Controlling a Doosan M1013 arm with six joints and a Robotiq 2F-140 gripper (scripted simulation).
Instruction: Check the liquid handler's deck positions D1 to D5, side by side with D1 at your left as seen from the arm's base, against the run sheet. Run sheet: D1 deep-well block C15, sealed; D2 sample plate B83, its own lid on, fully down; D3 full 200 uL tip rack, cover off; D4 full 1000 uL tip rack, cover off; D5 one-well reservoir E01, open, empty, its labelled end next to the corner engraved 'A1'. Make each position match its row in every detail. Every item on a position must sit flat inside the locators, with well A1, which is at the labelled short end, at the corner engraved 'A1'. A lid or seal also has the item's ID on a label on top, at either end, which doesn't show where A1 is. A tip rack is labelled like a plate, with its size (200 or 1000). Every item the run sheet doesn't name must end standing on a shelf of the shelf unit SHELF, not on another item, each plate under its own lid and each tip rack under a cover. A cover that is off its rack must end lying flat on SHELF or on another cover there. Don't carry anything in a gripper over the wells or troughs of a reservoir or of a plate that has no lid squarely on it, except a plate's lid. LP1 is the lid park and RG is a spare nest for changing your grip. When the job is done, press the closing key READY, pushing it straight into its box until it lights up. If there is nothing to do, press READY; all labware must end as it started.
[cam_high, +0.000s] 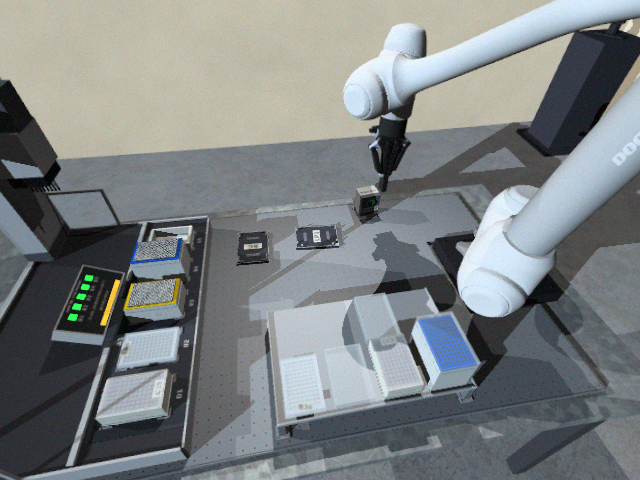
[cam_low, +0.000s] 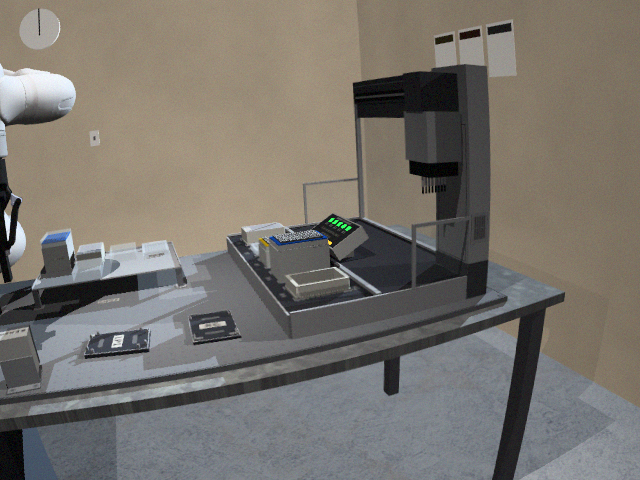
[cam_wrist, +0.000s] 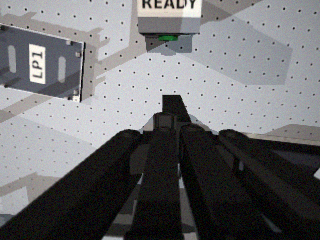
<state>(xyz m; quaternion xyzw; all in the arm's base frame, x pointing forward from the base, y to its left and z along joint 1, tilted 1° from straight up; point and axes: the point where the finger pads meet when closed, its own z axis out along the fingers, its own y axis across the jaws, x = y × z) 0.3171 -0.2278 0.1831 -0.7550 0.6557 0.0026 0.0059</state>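
Now: hand 13 cm above the green key, 6 cm to the left of it and 1 cm short of it. From my hand the other things lie so: clear cover: 54 cm to the left, 22 cm ahead, 14 cm below; one-well reservoir: 68 cm ahead, 15 cm below, 2 cm to the left; shelf unit: 47 cm to the left, 17 cm ahead, 16 cm below.
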